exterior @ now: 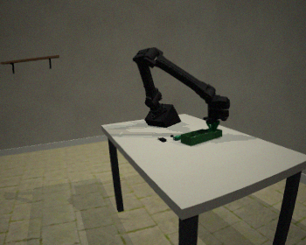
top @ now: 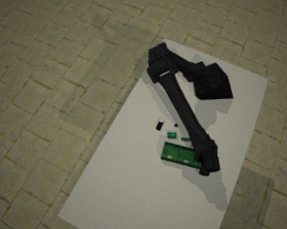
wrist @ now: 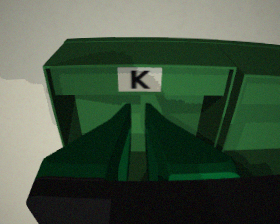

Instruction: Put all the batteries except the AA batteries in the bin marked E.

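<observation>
Right now my hand is 210 mm to the left of the green 9 V battery, 60 mm past it and 20 mm above it. Also, from my hand: green cylindrical battery: 130 mm to the right, 80 mm behind, 20 mm below; then green bin: 80 mm to the right, 20 mm ahead; then red cylindrical battery: 110 mm behind, 70 mm to the right, 20 mm below.
</observation>
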